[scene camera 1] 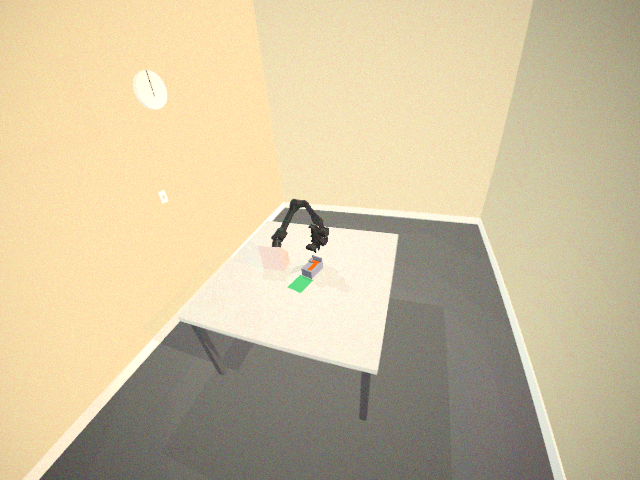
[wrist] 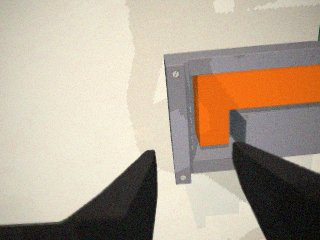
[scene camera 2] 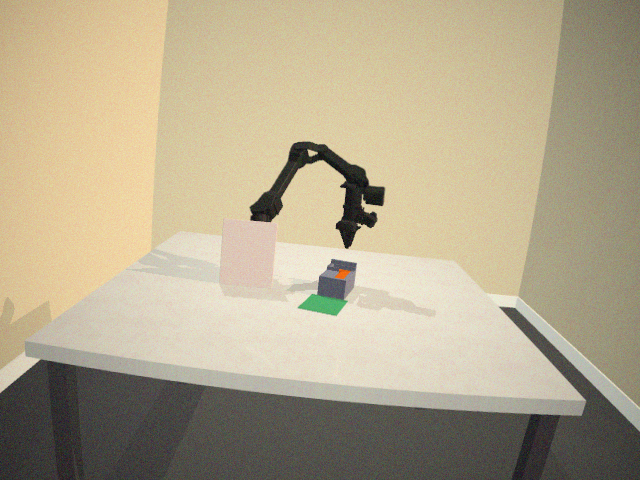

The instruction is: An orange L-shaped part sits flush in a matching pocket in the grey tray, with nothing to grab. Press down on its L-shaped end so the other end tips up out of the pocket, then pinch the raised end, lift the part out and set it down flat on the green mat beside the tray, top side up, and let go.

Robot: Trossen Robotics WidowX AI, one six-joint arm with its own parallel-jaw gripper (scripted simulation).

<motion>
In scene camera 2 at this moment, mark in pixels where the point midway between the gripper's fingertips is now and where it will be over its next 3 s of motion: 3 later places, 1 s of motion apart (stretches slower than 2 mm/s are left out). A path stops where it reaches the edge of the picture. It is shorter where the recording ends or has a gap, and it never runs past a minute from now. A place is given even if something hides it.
My gripper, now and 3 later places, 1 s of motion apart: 348, 247; 344, 272; 343, 270; 346, 247
</motion>
